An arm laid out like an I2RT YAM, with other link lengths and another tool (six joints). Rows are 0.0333 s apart.
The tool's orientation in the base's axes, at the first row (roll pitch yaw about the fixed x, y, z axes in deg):
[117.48, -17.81, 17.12]
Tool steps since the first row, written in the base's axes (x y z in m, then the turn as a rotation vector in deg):
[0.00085, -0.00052, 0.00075, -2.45, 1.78, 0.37]
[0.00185, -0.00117, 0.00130, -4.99, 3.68, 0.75]
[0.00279, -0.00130, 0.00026, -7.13, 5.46, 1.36]
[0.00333, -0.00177, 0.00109, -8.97, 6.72, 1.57]
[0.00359, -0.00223, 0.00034, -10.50, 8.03, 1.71]
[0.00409, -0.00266, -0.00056, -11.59, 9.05, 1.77]
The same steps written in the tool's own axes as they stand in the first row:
[0.00086, 0.00080, 0.00043, -1.62, -0.31, -2.57]
[0.00175, 0.00148, 0.00110, -3.28, -0.67, -5.27]
[0.00225, 0.00055, 0.00204, -4.54, -0.81, -7.82]
[0.00287, 0.00143, 0.00227, -5.80, -1.07, -9.66]
[0.00275, 0.00101, 0.00307, -6.78, -1.44, -11.38]
[0.00280, 0.00041, 0.00401, -7.47, -1.79, -12.66]

